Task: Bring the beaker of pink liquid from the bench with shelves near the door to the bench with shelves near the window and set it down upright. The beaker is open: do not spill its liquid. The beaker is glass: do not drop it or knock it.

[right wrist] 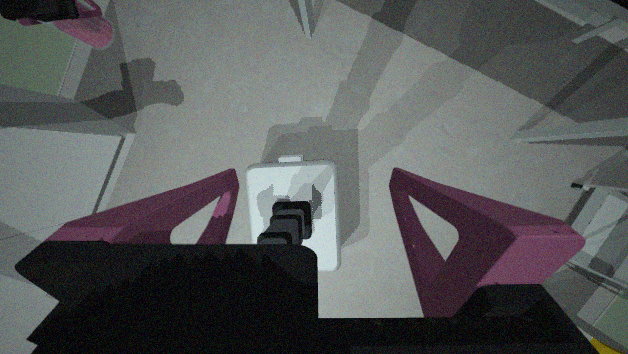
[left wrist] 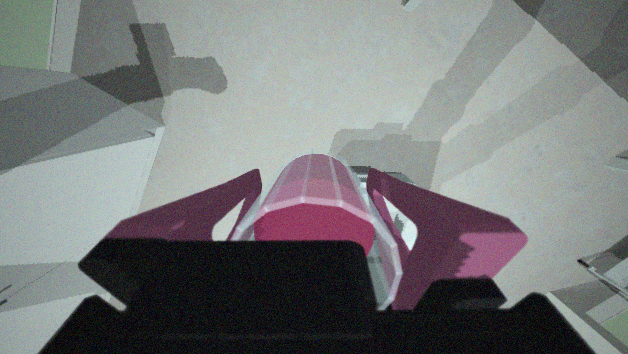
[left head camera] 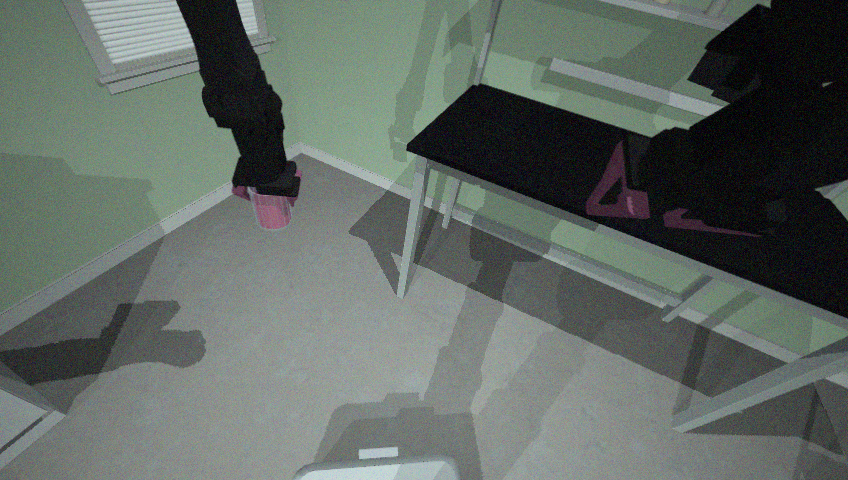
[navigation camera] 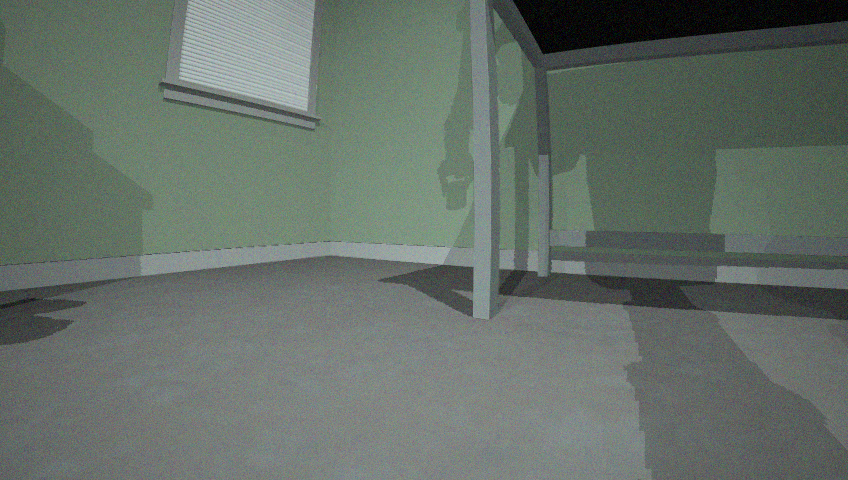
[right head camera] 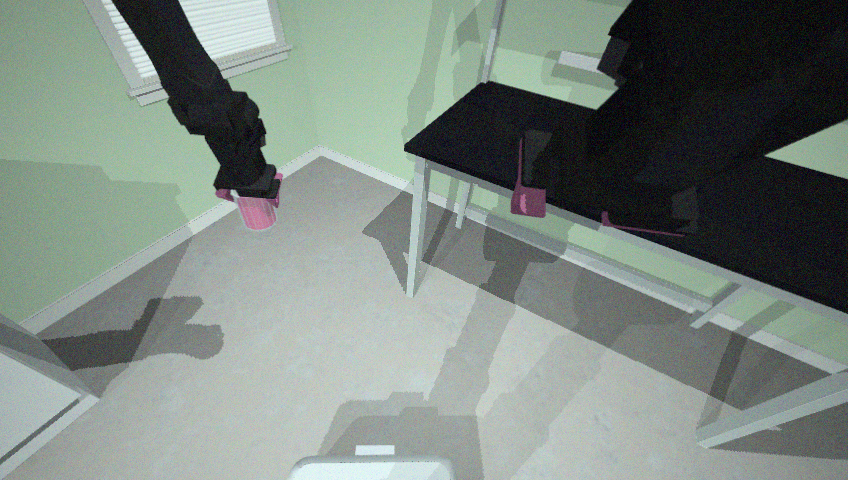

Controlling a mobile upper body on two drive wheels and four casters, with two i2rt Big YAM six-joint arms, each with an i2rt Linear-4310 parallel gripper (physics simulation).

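The glass beaker of pink liquid [left head camera: 273,212] [right head camera: 257,215] [left wrist: 314,200] [right wrist: 92,31] is held upright between the fingers of my left gripper [left head camera: 267,193] [right head camera: 249,193]. It hangs over the floor, to the left of the bench and apart from it. The liquid is inside the beaker. My right gripper [left head camera: 656,215] [right head camera: 574,217] [right wrist: 314,176] is open and empty, and in the head views it appears over the black bench top's front side. The bench with shelves [left head camera: 505,130] [right head camera: 476,124] has a black top and pale legs and stands near the window [left head camera: 154,29] [right head camera: 220,23]. Its right part is hidden behind my right arm.
A bench leg [left head camera: 410,237] [right head camera: 417,237] [navigation camera: 483,178] stands at the bench's near left corner. Green walls meet in a corner behind my left gripper. A white cabinet [left head camera: 20,413] [right head camera: 32,404] [right wrist: 55,170] stands at the lower left. Part of a shelf [left head camera: 672,11] shows above the bench.
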